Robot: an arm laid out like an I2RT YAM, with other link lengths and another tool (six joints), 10 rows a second.
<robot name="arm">
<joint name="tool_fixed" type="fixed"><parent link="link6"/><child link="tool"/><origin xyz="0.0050 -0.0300 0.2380" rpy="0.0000 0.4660 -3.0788"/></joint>
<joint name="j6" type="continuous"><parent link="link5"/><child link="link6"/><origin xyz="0.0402 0.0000 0.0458" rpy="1.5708 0.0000 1.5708"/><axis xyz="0 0 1"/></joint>
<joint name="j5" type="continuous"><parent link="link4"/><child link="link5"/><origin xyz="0.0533 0.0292 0.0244" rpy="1.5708 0.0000 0.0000"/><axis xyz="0 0 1"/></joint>
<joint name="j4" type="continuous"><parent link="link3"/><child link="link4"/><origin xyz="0.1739 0.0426 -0.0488"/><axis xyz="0 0 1"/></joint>
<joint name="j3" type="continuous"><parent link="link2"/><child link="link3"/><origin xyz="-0.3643 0.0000 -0.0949" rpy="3.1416 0.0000 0.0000"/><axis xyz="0 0 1"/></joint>
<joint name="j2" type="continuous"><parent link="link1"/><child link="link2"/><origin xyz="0.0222 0.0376 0.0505" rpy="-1.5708 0.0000 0.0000"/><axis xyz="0 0 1"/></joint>
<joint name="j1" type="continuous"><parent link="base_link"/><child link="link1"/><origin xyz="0.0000 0.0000 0.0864"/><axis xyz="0 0 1"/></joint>
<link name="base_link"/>
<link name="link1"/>
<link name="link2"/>
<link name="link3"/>
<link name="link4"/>
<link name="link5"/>
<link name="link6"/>
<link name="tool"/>
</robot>
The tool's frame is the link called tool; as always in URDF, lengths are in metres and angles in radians. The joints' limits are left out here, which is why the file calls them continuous.
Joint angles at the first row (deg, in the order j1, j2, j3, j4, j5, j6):
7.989 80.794 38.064 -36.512 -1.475 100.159
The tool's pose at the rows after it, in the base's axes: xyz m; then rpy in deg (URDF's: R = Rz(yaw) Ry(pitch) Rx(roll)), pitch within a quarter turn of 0, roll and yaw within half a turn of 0:
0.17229, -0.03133, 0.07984, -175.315, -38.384, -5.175
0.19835, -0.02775, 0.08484, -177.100, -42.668, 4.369
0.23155, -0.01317, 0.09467, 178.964, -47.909, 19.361
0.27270, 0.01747, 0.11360, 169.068, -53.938, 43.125
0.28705, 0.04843, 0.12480, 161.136, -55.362, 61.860
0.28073, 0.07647, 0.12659, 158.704, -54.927, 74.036
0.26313, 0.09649, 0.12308, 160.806, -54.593, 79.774
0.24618, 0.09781, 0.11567, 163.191, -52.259, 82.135
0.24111, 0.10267, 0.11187, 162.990, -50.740, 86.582
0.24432, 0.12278, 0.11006, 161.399, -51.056, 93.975
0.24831, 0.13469, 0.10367, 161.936, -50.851, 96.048
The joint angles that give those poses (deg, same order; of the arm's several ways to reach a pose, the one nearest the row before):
7.991 80.793 38.064 -35.027 -1.453 97.190
8.097 80.795 38.088 -31.225 -1.563 88.683
9.147 80.795 38.306 -26.459 -2.765 77.340
11.443 80.772 38.565 -19.812 -5.125 63.288
14.175 80.793 38.699 -16.952 -7.529 53.649
16.642 80.795 38.677 -17.236 -10.460 46.324
18.023 80.794 38.678 -19.553 -13.736 41.082
18.851 80.794 38.676 -22.808 -14.021 37.254
19.879 81.493 38.675 -23.528 -14.065 33.584
21.496 83.701 38.676 -21.387 -15.836 29.255
23.157 86.281 38.677 -19.420 -16.076 28.425

